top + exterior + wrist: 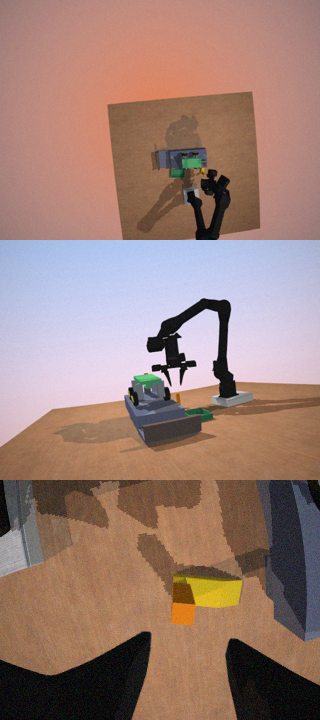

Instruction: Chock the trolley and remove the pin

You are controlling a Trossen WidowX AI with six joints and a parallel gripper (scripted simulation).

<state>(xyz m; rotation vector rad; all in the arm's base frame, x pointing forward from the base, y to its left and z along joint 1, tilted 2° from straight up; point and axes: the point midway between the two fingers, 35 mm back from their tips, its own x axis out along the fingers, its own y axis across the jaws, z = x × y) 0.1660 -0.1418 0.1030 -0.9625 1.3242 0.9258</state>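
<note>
The yellow chock lies 8 cm below my gripper tip and 2 cm ahead of it. Also, from my gripper tip: grey ramp 16 cm ahead, 11 cm to the left, 5 cm below; trolley 16 cm ahead, 10 cm to the left, 2 cm above; stop pin 13 cm ahead, 3 cm above, 1 cm to the left.
</note>
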